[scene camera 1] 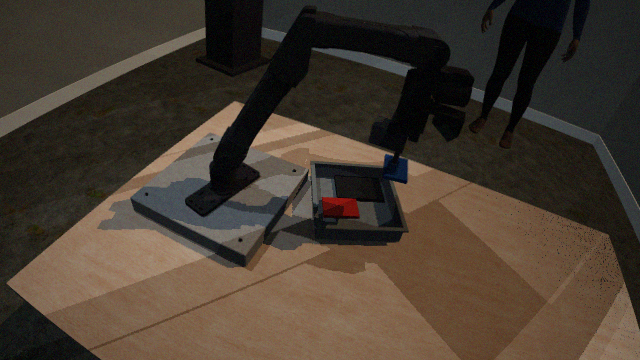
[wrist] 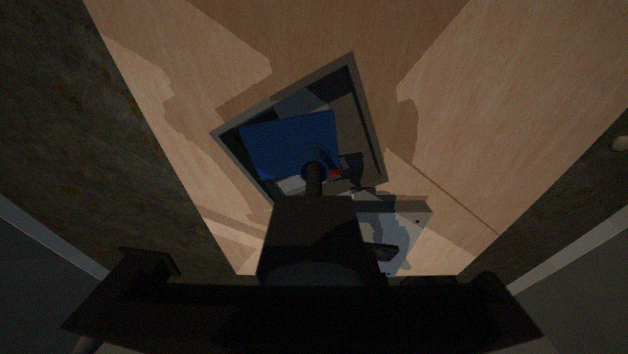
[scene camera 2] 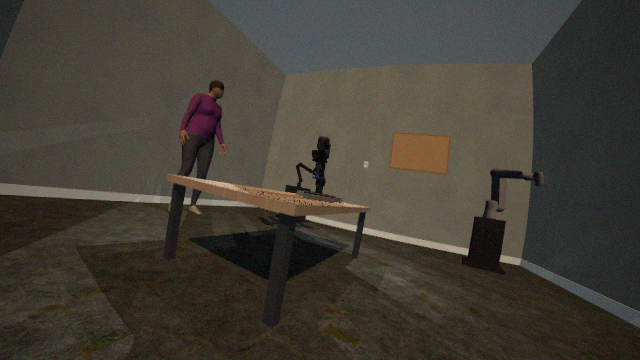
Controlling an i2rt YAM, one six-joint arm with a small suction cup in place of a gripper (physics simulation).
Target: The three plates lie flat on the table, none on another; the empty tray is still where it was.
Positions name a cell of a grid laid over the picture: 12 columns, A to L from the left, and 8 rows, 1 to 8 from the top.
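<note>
My suction cup (scene camera 1: H4) (wrist: G4) carrying a blue plate (wrist: F4), which touches nothing else. A red plate (scene camera 1: G5) sits on a grey tray (scene camera 1: H5) (wrist: G2). Scene camera 2 does not show the red plate, hidden by the grey tray.
</note>
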